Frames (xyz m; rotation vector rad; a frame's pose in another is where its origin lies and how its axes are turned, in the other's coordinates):
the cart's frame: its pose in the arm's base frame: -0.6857 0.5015 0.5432 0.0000 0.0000 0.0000
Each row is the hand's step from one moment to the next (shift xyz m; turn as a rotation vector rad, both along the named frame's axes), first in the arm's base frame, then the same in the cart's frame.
Working: the arm's base frame: its pose in the cart's frame: 0.6857 -0.5015 -0.5432 0.0000 0.0000 0.0000

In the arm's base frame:
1: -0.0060 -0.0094 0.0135 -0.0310 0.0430 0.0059
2: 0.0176 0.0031 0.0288 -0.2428 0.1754 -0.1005
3: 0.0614 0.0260 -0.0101 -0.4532 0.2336 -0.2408
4: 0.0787 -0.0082 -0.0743 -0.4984 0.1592 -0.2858
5: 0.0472 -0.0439 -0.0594 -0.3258 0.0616 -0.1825
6: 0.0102 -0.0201 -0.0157 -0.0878 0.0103 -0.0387
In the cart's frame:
1: -0.0060 -0.0094 0.0135 -0.0310 0.0430 0.0059
2: 0.0176 0.0031 0.0288 -0.2428 0.1754 -0.1005
3: 0.0614 0.0260 -0.0101 -0.4532 0.2336 -0.2408
4: 0.0787 -0.0082 -0.0743 -0.4984 0.1592 -0.2858
5: 0.0472 -0.0439 -0.0594 -0.3258 0.0616 -0.1825
6: 0.0102 -0.0201 -0.0157 -0.0878 0.0103 -0.0387

